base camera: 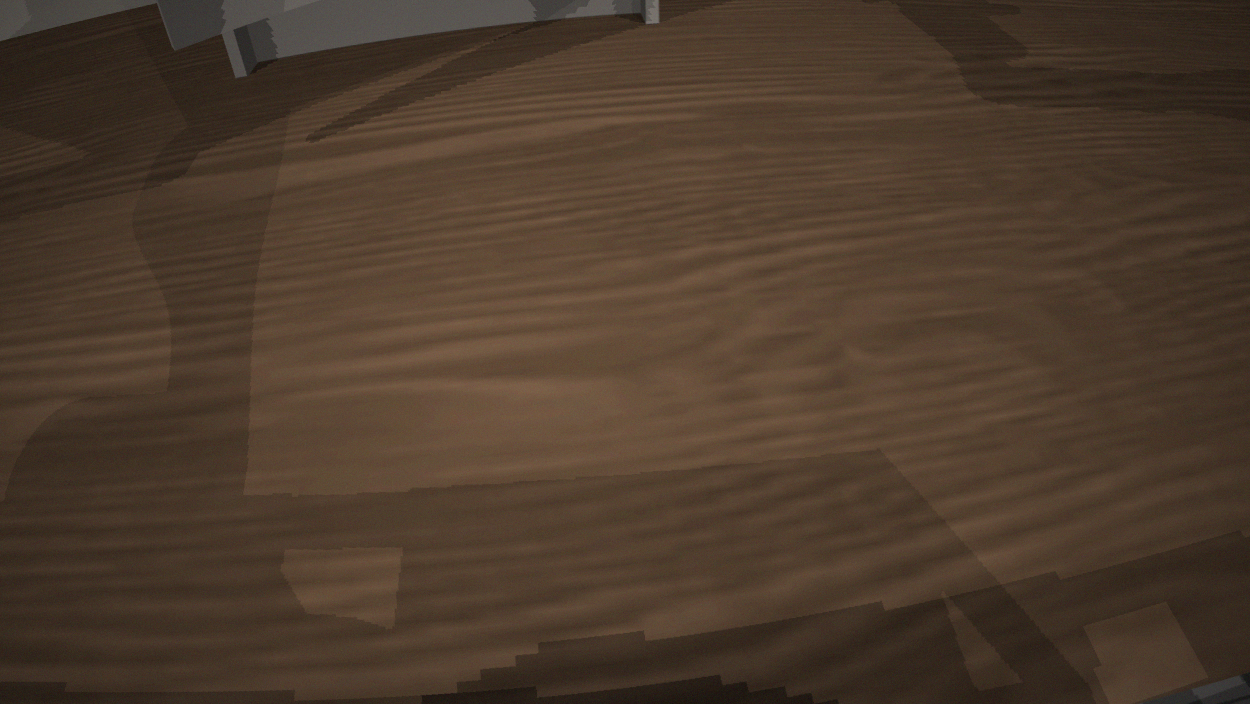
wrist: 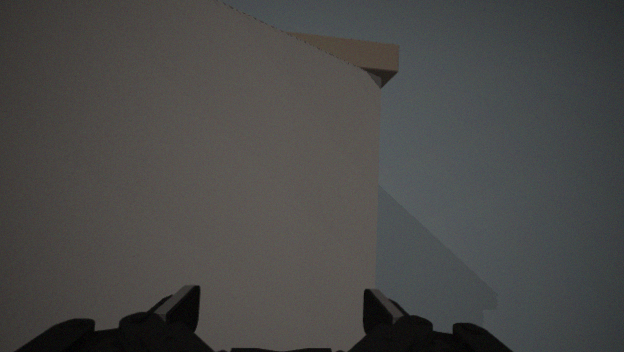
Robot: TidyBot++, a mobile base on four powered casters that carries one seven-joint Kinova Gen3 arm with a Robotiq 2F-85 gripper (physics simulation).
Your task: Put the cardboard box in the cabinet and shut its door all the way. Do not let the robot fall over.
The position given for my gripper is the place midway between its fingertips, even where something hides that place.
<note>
I see my gripper [wrist: 283,306] and a cabinet [wrist: 151,151].
</note>
